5 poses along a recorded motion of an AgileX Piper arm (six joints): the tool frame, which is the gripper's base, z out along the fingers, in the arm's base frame.
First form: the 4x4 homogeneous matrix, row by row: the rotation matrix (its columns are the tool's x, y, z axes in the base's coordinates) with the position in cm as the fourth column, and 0 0 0 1 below. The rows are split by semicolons.
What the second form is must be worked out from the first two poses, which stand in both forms.
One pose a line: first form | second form
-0.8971, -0.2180, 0.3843, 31.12; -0.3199, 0.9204, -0.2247, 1.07; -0.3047, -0.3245, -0.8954, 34.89; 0, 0, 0, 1 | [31.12, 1.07, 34.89], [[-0.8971, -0.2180, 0.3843], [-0.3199, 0.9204, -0.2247], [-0.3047, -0.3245, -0.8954]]
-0.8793, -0.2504, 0.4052, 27.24; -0.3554, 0.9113, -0.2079, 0.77; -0.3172, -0.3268, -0.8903, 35.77; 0, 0, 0, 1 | [27.24, 0.77, 35.77], [[-0.8793, -0.2504, 0.4052], [-0.3554, 0.9113, -0.2079], [-0.3172, -0.3268, -0.8903]]
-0.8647, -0.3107, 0.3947, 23.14; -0.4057, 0.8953, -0.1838, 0.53; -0.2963, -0.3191, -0.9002, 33.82; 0, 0, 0, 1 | [23.14, 0.53, 33.82], [[-0.8647, -0.3107, 0.3947], [-0.4057, 0.8953, -0.1838], [-0.2963, -0.3191, -0.9002]]
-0.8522, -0.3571, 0.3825, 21.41; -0.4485, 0.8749, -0.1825, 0.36; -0.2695, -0.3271, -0.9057, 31.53; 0, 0, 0, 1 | [21.41, 0.36, 31.53], [[-0.8522, -0.3571, 0.3825], [-0.4485, 0.8749, -0.1825], [-0.2695, -0.3271, -0.9057]]
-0.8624, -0.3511, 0.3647, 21.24; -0.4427, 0.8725, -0.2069, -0.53; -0.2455, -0.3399, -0.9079, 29.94; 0, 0, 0, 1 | [21.24, -0.53, 29.94], [[-0.8624, -0.3511, 0.3647], [-0.4427, 0.8725, -0.2069], [-0.2455, -0.3399, -0.9079]]
